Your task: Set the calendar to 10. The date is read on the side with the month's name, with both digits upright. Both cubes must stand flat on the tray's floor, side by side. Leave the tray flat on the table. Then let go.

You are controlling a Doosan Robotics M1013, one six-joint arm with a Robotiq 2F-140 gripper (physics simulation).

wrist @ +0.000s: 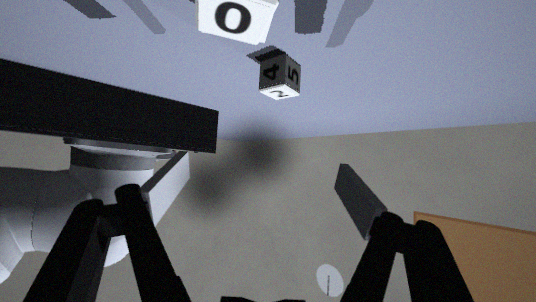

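Note:
A white block face with an upright black 0 is cut off by the top edge of the wrist view; the tray around or beside it cannot be made out. A smaller-looking cube is on the blue-grey table, apart from that block and farther off. It shows 4 and 5 on its dark sides and 2 on its bright face. My gripper is wide open with nothing between its fingers. Both the cube and the 0 block lie above the fingertips in the view. The month's name does not show.
The blue-grey table ends at an edge across the middle of the view. A long black beam is at the left, with pale rounded robot parts by it. An orange panel is at lower right, a white disc at the bottom.

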